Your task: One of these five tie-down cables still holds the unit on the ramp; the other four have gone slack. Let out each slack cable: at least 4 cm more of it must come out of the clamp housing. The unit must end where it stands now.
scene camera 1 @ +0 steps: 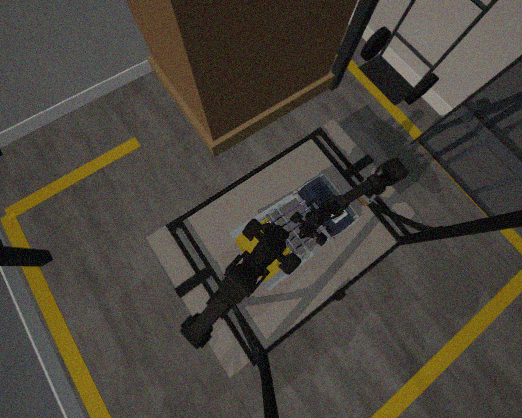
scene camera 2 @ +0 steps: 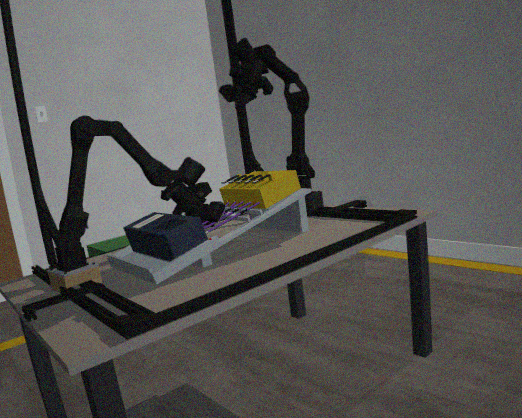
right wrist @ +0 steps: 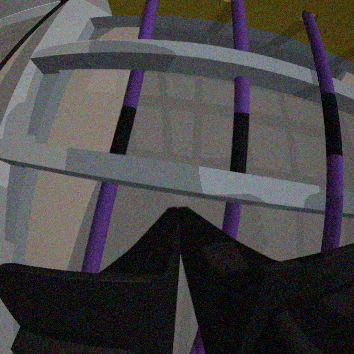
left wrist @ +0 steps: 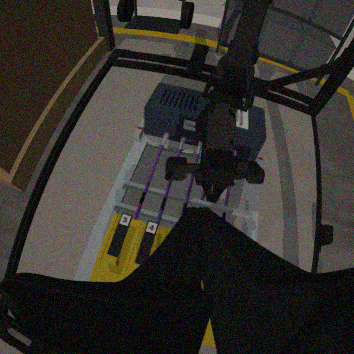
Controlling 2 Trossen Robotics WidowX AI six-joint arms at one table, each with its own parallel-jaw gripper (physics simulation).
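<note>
A dark blue unit (scene camera 1: 317,188) (scene camera 2: 161,234) (left wrist: 175,109) sits at the low end of a grey ramp (scene camera 2: 284,216) (left wrist: 102,228). A yellow clamp housing (scene camera 1: 243,245) (scene camera 2: 268,187) (left wrist: 105,260) (right wrist: 281,14) with numbered levers sits at the high end. Purple cables with black bands (scene camera 2: 230,213) (left wrist: 151,172) (right wrist: 240,95) run between them under grey crossbars. My right gripper (scene camera 1: 301,224) (scene camera 2: 215,211) (left wrist: 209,208) (right wrist: 177,216) is shut and empty, low over the cables, its tips between two of them. My left gripper (scene camera 2: 243,93) (left wrist: 195,216) is shut and empty, high above the housing.
A big brown crate (scene camera 1: 251,62) stands behind the table. A hand truck (scene camera 1: 396,79) is at the back right. A green block (scene camera 2: 106,245) lies behind the ramp. A black frame (scene camera 2: 301,265) runs round the table top.
</note>
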